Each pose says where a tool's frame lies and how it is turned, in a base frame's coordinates. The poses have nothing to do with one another.
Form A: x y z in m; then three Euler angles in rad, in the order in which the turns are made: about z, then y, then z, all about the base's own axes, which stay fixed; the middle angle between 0 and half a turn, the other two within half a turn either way.
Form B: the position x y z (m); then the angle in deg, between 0 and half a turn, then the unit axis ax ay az. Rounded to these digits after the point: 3 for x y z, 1 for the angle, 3 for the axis.
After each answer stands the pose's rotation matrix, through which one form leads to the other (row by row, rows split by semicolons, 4 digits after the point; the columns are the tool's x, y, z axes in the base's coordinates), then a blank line. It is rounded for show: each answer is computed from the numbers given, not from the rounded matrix.
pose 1, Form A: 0.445 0.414 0.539 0.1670 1.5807 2.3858
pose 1, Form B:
0.445 0.414 0.539 156.4 -0.650 0.323 0.688
-0.1069 -0.6775 -0.7277; -0.1277 -0.7165 0.6858; -0.9860 0.1662 -0.0099

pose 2, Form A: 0.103 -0.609 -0.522 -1.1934 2.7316 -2.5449
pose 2, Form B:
0.103 -0.609 -0.522 173.1 -0.613 -0.765 0.195
-0.2428 0.9123 -0.3297; 0.9589 0.1743 -0.2240; -0.1469 -0.3706 -0.9171

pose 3, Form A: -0.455 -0.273 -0.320 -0.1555 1.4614 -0.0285
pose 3, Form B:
-0.455 -0.273 -0.320 84.3 -0.063 0.993 -0.102
0.1034 0.0451 0.9936; -0.1579 0.9871 -0.0283; -0.9820 -0.1539 0.1092

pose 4, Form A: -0.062 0.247 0.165 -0.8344 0.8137 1.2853
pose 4, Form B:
-0.062 0.247 0.165 52.9 -0.774 0.434 0.461
0.8408 -0.5011 0.2047; 0.2339 0.6774 0.6974; -0.4882 -0.5385 0.6868

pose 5, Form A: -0.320 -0.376 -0.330 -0.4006 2.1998 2.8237
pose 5, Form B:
-0.320 -0.376 -0.330 161.6 -0.902 -0.037 0.430
0.6365 -0.0699 -0.7681; 0.2011 -0.9464 0.2527; -0.7446 -0.3153 -0.5883

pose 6, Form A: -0.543 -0.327 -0.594 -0.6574 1.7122 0.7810
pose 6, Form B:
-0.543 -0.327 -0.594 98.3 -0.658 0.751 0.054
0.3509 -0.6184 0.7031; -0.5125 0.5016 0.6970; -0.7837 -0.6050 -0.1409

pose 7, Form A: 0.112 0.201 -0.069 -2.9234 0.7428 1.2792
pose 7, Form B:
0.112 0.201 -0.069 101.3 -0.405 -0.238 -0.883
0.0006 0.9809 0.1944; -0.7510 -0.1280 0.6478; 0.6603 -0.1464 0.7366

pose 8, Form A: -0.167 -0.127 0.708 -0.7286 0.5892 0.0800
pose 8, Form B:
-0.167 -0.127 0.708 49.8 -0.271 0.634 -0.724
0.6715 0.4922 0.5539; -0.6141 0.7880 0.0444; -0.4146 -0.3700 0.8314

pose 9, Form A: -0.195 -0.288 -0.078 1.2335 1.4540 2.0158
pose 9, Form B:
-0.195 -0.288 -0.078 175.4 0.254 -0.615 -0.747
-0.8684 -0.2514 -0.4275; -0.3714 -0.2417 0.8965; -0.3287 0.9372 0.1165

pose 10, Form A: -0.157 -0.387 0.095 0.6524 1.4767 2.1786
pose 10, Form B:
-0.157 -0.387 0.095 166.9 -0.468 0.490 0.736
-0.5410 -0.6197 -0.5685; -0.2854 -0.5006 0.8173; -0.7911 0.6044 0.0940

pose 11, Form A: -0.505 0.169 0.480 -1.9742 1.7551 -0.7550
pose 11, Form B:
-0.505 0.169 0.480 165.0 -0.444 0.636 -0.631
-0.5779 -0.3918 0.7159; -0.7191 -0.1704 -0.6737; 0.3859 -0.9042 -0.1833

